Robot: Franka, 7 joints.
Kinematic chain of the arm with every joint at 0, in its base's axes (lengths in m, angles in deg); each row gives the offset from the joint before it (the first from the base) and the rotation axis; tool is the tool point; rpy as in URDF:
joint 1: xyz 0 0 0.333 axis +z
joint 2: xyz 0 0 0 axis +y
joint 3: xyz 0 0 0.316 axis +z
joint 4: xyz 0.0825 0 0 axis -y
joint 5: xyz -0.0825 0 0.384 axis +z
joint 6: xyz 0 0 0 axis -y
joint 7: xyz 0.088 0 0 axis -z
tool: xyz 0 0 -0.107 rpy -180 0 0
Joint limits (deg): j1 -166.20..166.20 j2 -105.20..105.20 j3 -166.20..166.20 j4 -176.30..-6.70 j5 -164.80..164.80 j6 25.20..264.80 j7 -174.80..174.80
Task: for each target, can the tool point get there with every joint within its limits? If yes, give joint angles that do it. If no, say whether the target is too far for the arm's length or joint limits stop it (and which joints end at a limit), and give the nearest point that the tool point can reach.
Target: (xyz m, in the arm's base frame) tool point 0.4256 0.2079 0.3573
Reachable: yes | joints -58.29 -73.22 88.83 -141.16 92.18 151.89 -117.47
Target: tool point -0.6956 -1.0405 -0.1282
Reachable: no: too far | nearest point -0.4474 -0.6692 0.0364 | short by 0.476 m
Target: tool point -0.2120 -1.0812 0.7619
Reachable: no: too far | nearest point -0.1538 -0.7845 0.6442 | short by 0.324 m
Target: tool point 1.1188 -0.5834 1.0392
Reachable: no: too far | nearest point 0.6638 -0.3461 0.7520 | short by 0.588 m
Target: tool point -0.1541 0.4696 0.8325
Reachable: yes | joints -135.72 -38.11 -56.32 -76.46 73.96 223.03 12.86
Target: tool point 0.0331 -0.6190 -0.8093
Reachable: no: too far | nearest point 0.0243 -0.4553 -0.3319 | short by 0.505 m
